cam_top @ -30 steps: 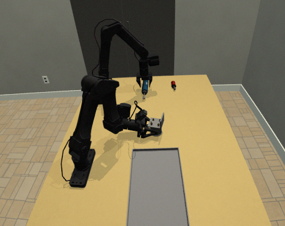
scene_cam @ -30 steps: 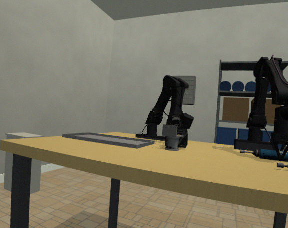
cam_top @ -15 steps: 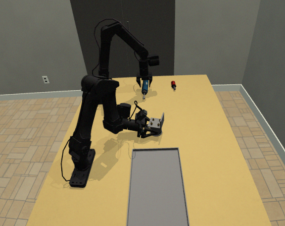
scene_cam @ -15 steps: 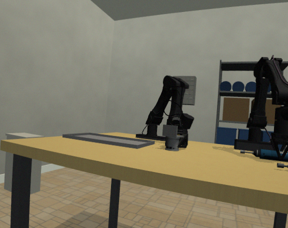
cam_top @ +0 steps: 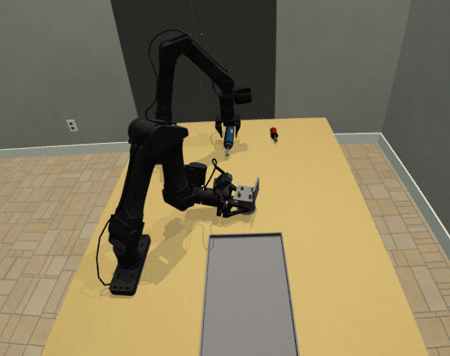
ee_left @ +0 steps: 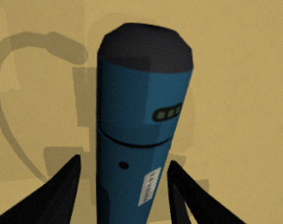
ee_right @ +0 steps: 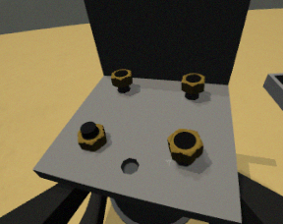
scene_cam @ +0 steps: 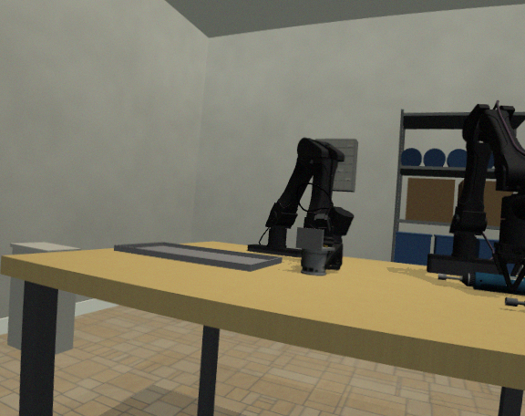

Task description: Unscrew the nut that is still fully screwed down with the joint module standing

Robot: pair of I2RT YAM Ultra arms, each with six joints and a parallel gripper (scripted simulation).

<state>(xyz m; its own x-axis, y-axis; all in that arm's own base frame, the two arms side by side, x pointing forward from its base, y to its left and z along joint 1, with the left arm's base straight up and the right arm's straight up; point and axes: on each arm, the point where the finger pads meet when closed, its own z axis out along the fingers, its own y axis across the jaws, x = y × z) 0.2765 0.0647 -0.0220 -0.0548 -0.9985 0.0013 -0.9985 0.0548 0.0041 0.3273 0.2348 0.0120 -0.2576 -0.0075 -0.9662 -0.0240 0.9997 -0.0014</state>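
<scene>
Right now my right hand is 10 mm below the joint module. Round my right hand: bracket: 50 mm above; then grey tray: 10 mm behind, 330 mm to the right, 20 mm below; then socket: 70 mm behind, 310 mm to the left.
</scene>
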